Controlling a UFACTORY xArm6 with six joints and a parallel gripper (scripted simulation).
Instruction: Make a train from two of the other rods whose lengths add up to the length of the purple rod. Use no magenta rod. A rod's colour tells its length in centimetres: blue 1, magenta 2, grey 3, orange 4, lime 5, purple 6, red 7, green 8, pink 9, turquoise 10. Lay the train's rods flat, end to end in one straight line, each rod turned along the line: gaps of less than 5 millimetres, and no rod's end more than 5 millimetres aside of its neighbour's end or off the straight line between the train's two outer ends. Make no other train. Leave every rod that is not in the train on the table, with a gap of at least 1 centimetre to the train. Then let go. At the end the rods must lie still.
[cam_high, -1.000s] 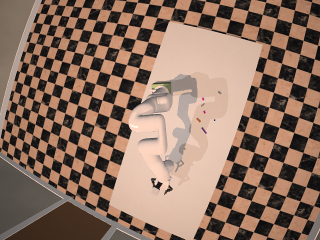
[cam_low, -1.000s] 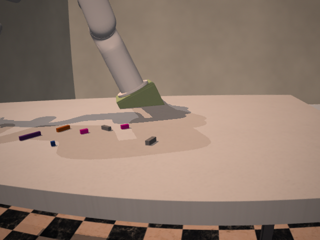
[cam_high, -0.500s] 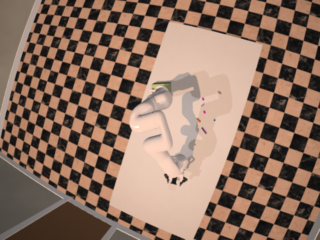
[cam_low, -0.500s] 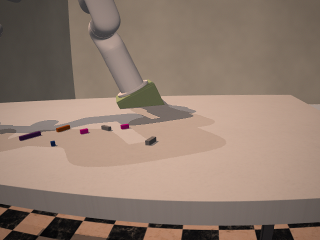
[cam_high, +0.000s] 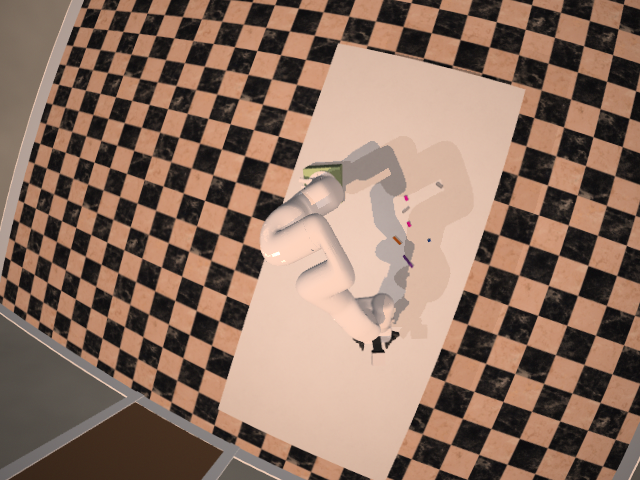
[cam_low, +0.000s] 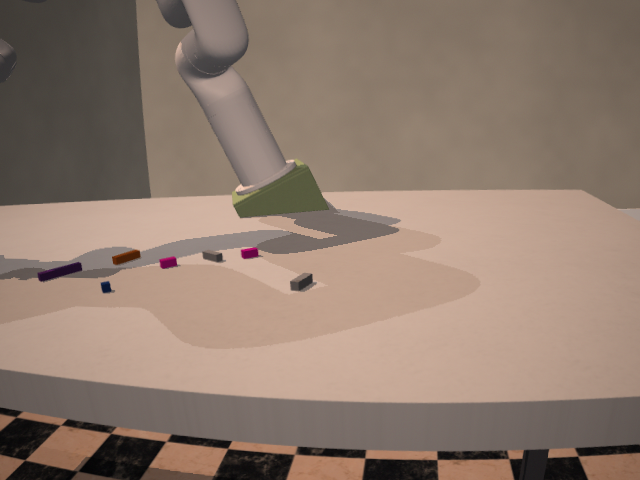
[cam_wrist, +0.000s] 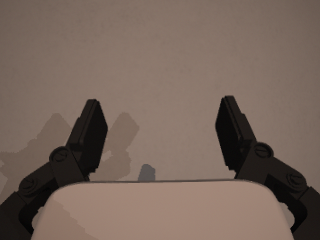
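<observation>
My gripper is now 6 cm short of the purple rod, 33 cm to the right of it and 11 cm above it. Round my hand: orange rod (1 cm behind, 40 cm to the left, 11 cm below); small blue rod (12 cm ahead, 43 cm to the left, 11 cm below).
</observation>
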